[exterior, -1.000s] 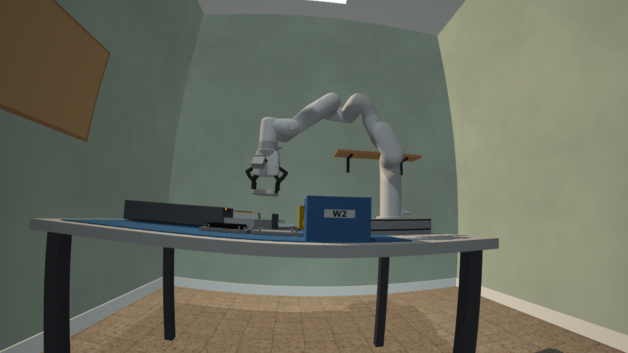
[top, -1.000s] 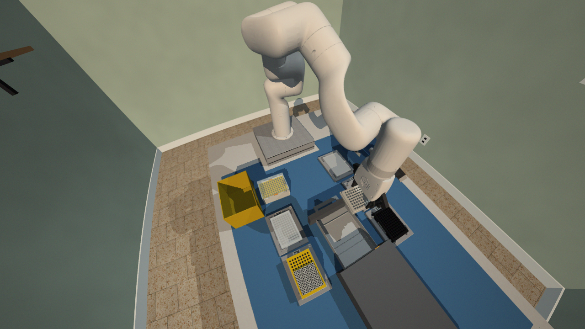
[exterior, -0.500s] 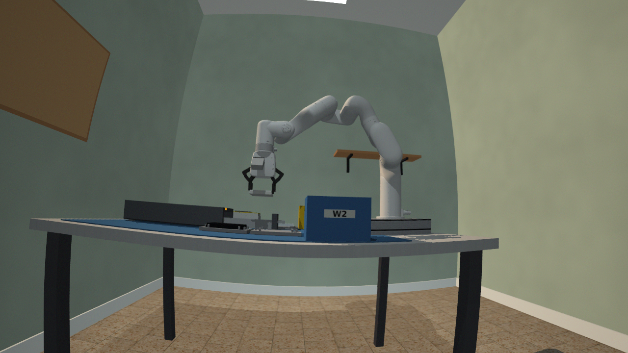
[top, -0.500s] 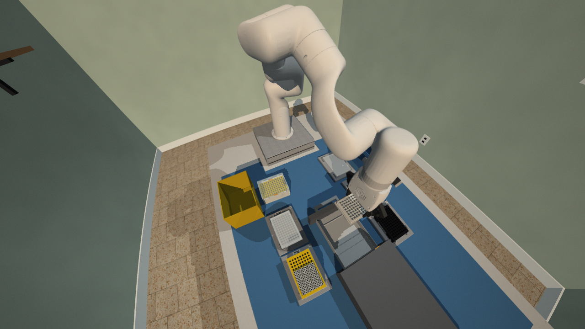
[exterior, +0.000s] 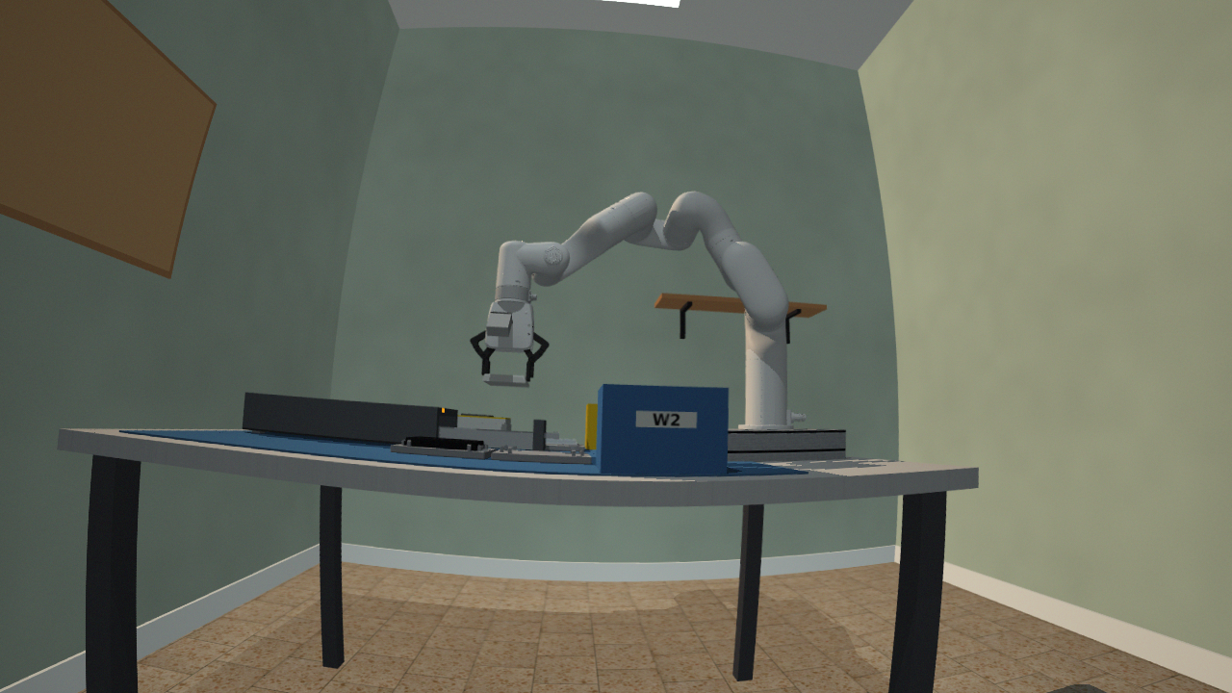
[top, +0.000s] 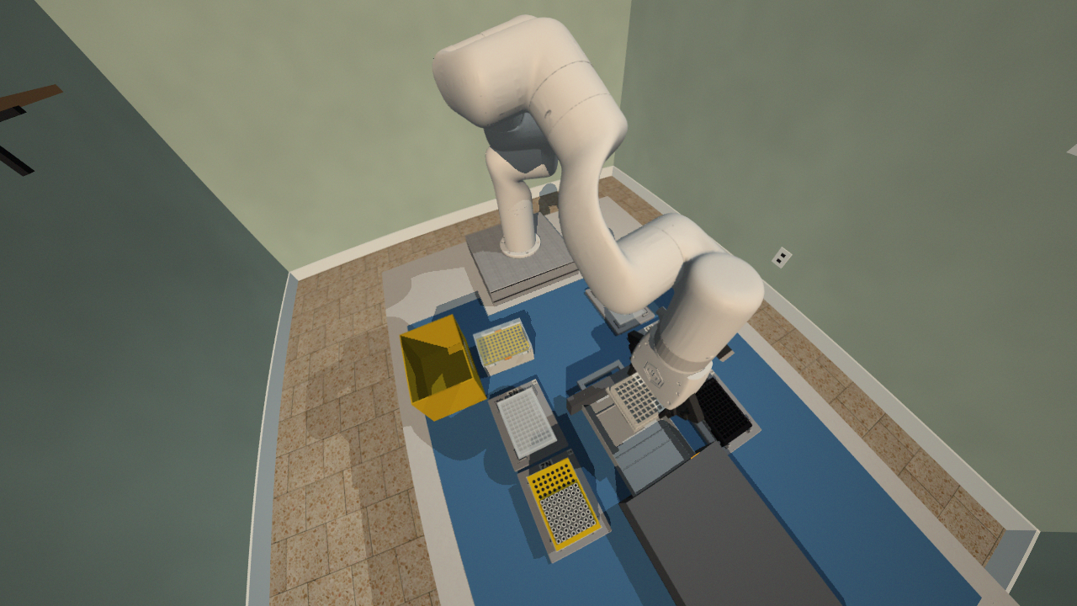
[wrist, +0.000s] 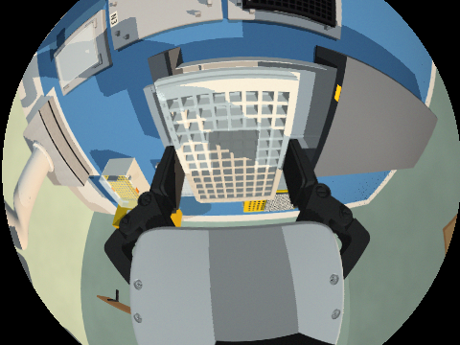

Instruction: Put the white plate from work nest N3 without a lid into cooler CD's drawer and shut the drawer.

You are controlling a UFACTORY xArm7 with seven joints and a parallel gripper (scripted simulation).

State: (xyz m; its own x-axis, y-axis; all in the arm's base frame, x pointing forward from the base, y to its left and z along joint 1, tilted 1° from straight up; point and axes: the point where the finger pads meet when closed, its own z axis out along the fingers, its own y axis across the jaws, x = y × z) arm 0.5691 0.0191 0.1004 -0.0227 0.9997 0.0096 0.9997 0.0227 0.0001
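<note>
Now: hand 5 cm short of the cooler drawer, 2 cm to the left of it and 14 cm above it. Also, from my hand: black plate: 8 cm ahead, 17 cm to the left, 14 cm below; grey nest N3: 9 cm behind, 17 cm to the left, 15 cm below; cooler CD: 19 cm ahead, 2 cm to the right, 13 cm below.
</note>
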